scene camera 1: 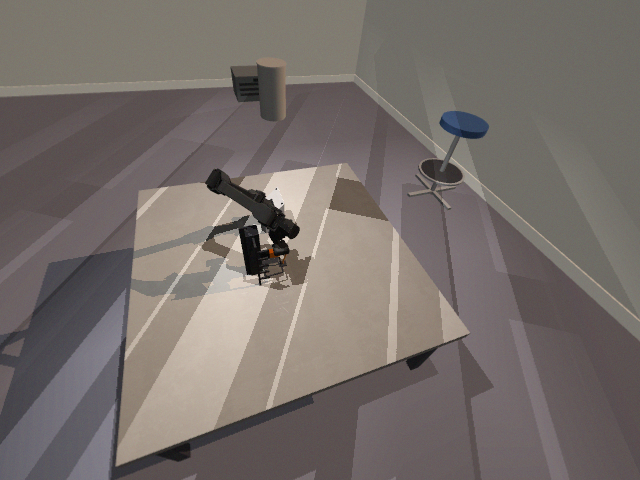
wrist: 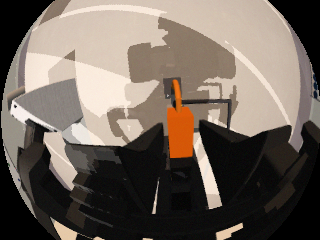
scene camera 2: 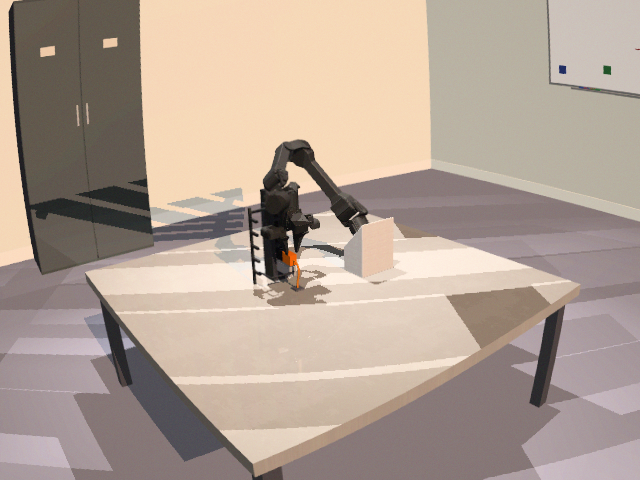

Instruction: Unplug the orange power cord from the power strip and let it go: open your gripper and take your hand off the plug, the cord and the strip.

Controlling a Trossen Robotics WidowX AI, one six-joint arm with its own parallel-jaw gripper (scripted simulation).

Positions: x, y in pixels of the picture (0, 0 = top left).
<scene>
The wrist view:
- gripper: 181, 126
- orange plug: 180, 125
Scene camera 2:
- gripper: 291, 253
</scene>
